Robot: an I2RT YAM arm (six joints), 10 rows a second.
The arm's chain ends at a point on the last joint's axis. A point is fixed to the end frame.
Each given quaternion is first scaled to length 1.
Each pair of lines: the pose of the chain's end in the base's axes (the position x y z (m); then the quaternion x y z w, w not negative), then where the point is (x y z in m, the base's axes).
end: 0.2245, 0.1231, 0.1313, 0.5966, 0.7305, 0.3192, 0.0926
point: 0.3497 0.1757 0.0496
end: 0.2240, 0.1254, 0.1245, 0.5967, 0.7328, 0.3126, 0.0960
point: 0.3489 0.1767 0.0416
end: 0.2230, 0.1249, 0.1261, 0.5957, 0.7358, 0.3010, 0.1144
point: 0.3494 0.1717 0.0428
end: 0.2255, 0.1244, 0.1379, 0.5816, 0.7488, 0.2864, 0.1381
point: 0.3530 0.1685 0.0548
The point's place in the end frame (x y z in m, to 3 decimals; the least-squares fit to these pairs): -0.005 0.059 0.147
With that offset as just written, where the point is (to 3 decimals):
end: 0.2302, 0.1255, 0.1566, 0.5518, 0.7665, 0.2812, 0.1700
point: 0.360 0.170 0.078
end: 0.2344, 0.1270, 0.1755, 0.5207, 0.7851, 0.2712, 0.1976
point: 0.365 0.173 0.099
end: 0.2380, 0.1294, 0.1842, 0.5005, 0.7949, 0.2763, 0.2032
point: 0.369 0.180 0.110
